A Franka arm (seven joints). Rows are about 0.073 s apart.
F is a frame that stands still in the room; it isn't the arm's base.
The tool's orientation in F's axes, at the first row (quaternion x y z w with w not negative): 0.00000, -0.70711, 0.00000, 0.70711
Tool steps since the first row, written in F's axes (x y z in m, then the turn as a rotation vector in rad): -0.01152, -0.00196, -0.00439, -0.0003, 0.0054, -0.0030; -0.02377, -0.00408, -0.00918, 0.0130, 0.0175, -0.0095; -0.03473, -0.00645, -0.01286, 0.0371, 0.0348, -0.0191; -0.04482, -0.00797, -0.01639, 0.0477, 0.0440, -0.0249; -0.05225, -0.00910, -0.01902, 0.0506, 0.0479, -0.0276; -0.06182, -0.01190, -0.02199, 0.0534, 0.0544, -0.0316
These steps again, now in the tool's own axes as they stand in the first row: -0.00439, -0.00196, 0.01152, -0.0030, 0.0054, 0.0003; -0.00918, -0.00408, 0.02377, -0.0095, 0.0175, -0.0130; -0.01286, -0.00645, 0.03473, -0.0191, 0.0348, -0.0371; -0.01639, -0.00797, 0.04482, -0.0249, 0.0440, -0.0477; -0.01902, -0.00910, 0.05225, -0.0276, 0.0479, -0.0506; -0.02199, -0.01190, 0.06182, -0.0316, 0.0544, -0.0534
